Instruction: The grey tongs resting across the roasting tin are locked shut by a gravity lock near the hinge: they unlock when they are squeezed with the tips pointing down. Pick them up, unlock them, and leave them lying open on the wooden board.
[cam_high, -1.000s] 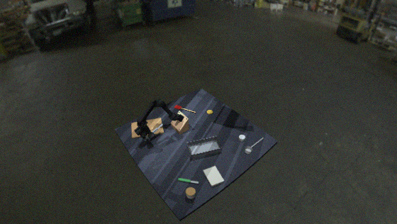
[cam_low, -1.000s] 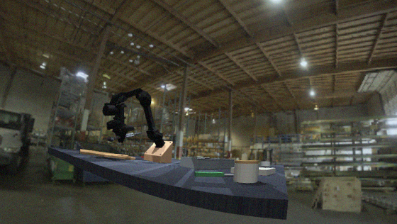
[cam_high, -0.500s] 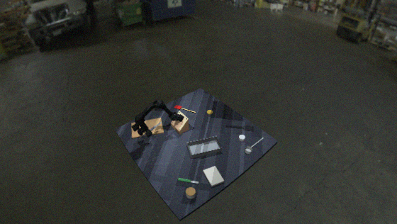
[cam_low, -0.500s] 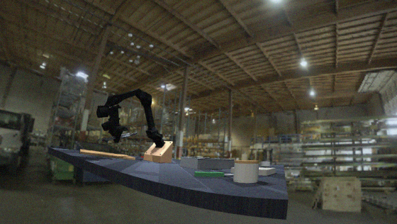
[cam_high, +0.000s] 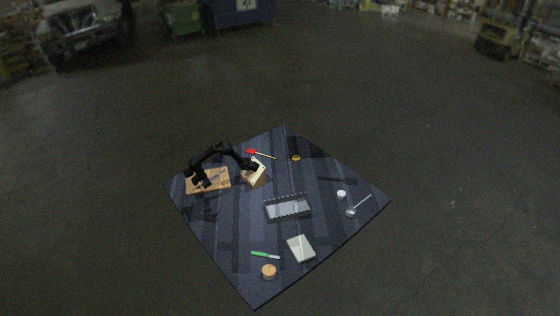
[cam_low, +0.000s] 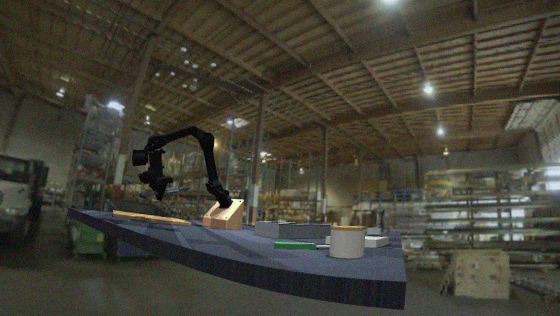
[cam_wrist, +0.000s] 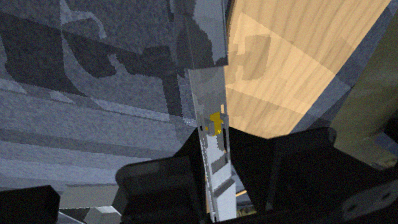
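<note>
Now: the yellow lock piece 3 cm to the right of my gripper tip, 3 cm above it and 1 cm behind it. The rest, counted from my gripper tip: roasting tin: 50 cm ahead, 32 cm to the left, 7 cm below; then red-handled tool: 56 cm to the left, 12 cm behind, 9 cm below; then wooden board: 14 cm behind, 9 cm below, 5 cm to the left.
</note>
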